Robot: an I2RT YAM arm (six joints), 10 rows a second.
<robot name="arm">
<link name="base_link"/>
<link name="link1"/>
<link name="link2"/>
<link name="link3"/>
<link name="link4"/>
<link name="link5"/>
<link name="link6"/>
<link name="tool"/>
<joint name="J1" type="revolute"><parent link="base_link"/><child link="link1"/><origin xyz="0 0 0.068"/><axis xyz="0 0 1"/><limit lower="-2.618" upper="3.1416"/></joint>
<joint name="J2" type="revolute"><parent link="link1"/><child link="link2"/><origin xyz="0.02 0.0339 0.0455"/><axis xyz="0 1 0"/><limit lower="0" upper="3.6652"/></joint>
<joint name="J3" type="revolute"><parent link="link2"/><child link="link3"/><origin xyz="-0.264 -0.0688 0"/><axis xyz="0 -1 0"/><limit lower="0" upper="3.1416"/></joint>
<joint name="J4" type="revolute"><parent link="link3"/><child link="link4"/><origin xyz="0.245 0.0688 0.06"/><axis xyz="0 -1 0"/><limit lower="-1.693" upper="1.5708"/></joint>
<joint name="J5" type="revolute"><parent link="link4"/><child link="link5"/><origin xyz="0.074 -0.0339 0.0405"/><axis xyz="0 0 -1"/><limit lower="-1.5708" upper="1.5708"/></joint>
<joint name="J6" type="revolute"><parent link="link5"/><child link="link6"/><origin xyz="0.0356 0 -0.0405"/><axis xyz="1 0 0"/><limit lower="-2.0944" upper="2.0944"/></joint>
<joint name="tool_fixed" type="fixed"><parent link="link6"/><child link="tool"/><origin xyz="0 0 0" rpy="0 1.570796 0"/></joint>
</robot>
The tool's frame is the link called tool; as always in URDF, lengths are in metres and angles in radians.
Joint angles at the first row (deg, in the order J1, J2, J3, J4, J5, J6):
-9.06 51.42 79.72 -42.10 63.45 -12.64
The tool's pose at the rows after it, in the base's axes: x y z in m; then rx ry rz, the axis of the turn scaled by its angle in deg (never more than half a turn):
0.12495 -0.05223 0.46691 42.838 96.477 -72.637
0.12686 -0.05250 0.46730 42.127 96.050 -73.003
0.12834 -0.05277 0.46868 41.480 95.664 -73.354
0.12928 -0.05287 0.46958 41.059 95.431 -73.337
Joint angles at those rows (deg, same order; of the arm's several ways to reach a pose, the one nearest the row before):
-9.05 51.34 79.06 -40.47 63.70 -13.97
-9.06 51.28 78.45 -38.37 63.57 -15.65
-9.09 51.34 78.23 -36.67 63.41 -17.19
-9.10 51.39 78.15 -35.75 63.16 -17.94

